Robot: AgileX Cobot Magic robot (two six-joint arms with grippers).
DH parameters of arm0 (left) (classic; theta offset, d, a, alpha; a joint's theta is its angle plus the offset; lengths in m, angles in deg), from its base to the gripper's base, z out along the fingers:
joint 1: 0 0.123 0 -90
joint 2: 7.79 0 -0.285 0
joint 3: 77.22 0 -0.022 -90
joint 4: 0 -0.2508 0 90
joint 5: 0 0 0.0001 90
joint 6: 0 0.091 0 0
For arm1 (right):
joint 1: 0 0.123 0 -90
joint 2: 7.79 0 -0.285 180
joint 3: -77.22 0 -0.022 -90
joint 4: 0 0.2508 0 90
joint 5: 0 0 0.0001 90
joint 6: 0 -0.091 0 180
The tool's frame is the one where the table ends.
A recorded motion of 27 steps. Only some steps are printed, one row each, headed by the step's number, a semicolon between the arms.
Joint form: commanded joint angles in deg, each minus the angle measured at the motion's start. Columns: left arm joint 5, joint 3, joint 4, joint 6, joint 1, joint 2; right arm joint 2, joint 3, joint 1, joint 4, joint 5, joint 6.
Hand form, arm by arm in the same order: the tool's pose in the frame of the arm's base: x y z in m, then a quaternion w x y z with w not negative. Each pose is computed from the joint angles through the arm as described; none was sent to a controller.
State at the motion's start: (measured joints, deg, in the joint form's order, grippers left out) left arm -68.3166 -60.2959 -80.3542 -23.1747 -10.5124 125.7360; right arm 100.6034 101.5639 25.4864 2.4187 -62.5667 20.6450
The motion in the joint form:
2: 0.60 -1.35 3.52 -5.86 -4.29 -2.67; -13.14 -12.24 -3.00 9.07 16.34 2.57
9: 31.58 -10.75 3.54 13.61 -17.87 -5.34; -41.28 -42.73 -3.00 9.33 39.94 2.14
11: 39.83 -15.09 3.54 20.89 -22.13 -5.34; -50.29 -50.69 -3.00 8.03 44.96 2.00
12: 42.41 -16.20 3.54 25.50 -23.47 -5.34; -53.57 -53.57 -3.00 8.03 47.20 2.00
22: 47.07 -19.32 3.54 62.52 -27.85 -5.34; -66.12 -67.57 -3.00 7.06 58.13 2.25
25: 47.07 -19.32 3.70 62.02 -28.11 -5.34; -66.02 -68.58 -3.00 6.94 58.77 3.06
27: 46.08 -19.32 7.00 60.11 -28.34 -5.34; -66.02 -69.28 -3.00 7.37 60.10 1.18
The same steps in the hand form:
2: 0.3451 -0.1759 0.1235 0.49393 0.52787 0.56662 -0.39539; 0.3115 0.1431 0.4021 0.42599 -0.32008 0.84117 0.09223
9: 0.3547 -0.2518 0.1452 0.50368 0.70744 0.48052 -0.12218; 0.2041 0.0922 0.3995 0.58404 -0.26071 0.76392 0.08580
11: 0.3562 -0.2783 0.1587 0.50754 0.74798 0.42599 -0.03823; 0.1698 0.0757 0.3925 0.62643 -0.25079 0.73420 0.07513
12: 0.3554 -0.2861 0.1622 0.50624 0.76720 0.39385 -0.00275; 0.1579 0.0701 0.3892 0.64410 -0.24405 0.72115 0.07429
22: 0.3453 -0.3141 0.1746 0.47798 0.85272 0.10894 0.18036; 0.1182 0.0502 0.3564 0.70530 -0.22215 0.67050 0.06028
25: 0.3439 -0.3157 0.1747 0.47970 0.85210 0.11191 0.17688; 0.1193 0.0505 0.3512 0.70286 -0.22780 0.67172 0.05372
27: 0.3427 -0.3183 0.1769 0.49891 0.84012 0.14454 0.15618; 0.1198 0.0503 0.3491 0.70553 -0.21187 0.67294 0.06706

